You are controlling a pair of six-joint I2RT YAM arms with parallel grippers.
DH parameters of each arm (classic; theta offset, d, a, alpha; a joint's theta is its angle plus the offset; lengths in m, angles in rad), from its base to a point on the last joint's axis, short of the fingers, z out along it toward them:
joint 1: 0 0.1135 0.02 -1.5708
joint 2: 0 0 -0.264 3.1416
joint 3: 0.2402 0 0.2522 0
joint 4: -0.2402 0 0.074 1.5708
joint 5: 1.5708 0 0 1.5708
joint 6: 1.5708 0.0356 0 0
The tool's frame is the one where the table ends.
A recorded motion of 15 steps. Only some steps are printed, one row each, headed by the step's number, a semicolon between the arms.
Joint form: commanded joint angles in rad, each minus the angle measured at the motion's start. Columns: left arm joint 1, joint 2, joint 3, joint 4, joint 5, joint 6; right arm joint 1, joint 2, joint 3, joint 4, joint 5, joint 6.
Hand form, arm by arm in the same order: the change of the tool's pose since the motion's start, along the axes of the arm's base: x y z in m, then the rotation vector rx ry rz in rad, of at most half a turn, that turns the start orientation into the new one. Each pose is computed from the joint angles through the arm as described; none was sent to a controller.
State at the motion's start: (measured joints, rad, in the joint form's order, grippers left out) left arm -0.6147 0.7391 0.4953 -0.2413 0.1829 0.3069; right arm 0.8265 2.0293 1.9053 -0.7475 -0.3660 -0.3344
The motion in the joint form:
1: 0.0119 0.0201 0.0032 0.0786 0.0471 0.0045; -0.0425 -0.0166 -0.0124 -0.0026 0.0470 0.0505
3: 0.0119 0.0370 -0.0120 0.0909 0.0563 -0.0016; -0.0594 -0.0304 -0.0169 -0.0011 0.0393 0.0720
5: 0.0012 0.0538 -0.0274 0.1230 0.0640 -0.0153; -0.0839 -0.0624 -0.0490 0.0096 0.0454 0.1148
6: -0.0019 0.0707 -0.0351 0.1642 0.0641 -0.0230; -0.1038 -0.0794 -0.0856 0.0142 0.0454 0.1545
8: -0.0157 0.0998 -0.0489 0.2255 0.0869 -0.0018; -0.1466 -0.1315 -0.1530 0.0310 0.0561 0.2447
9: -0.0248 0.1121 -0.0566 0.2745 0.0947 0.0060; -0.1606 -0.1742 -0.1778 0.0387 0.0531 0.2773
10: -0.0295 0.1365 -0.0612 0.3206 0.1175 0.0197; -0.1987 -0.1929 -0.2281 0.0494 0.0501 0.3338
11: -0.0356 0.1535 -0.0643 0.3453 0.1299 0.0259; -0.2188 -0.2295 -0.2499 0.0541 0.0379 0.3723
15: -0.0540 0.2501 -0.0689 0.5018 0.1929 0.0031; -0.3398 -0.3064 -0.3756 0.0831 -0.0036 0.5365
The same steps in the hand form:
1: 0.0054 -0.0032 0.0058 -0.0495 -0.0418 -0.0324; 0.0129 -0.0167 0.0026 -0.0147 0.0068 -0.1092
3: 0.0067 -0.0045 -0.0010 -0.0456 -0.0189 -0.0377; 0.0163 -0.0238 0.0073 0.0012 0.0185 -0.1364
5: 0.0075 -0.0077 -0.0059 -0.0565 -0.0073 -0.0493; 0.0191 -0.0364 0.0114 0.0145 0.0367 -0.1954
6: 0.0099 -0.0101 -0.0074 -0.0704 -0.0157 -0.0496; 0.0216 -0.0459 0.0071 0.0118 0.0732 -0.2440
8: 0.0117 -0.0156 -0.0110 -0.0763 -0.0392 -0.0933; 0.0247 -0.0680 0.0080 0.0291 0.1259 -0.3585
9: 0.0126 -0.0189 -0.0109 -0.0907 -0.0666 -0.1133; 0.0213 -0.0781 0.0178 0.0582 0.1324 -0.3921
10: 0.0148 -0.0226 -0.0121 -0.1000 -0.0849 -0.1445; 0.0265 -0.0938 0.0097 0.0599 0.1846 -0.4696
11: 0.0157 -0.0253 -0.0137 -0.1034 -0.0900 -0.1644; 0.0245 -0.1048 0.0173 0.0913 0.2042 -0.5065
15: 0.0237 -0.0391 -0.0174 -0.1669 -0.1041 -0.2334; 0.0319 -0.1543 0.0078 0.1523 0.3473 -0.7143

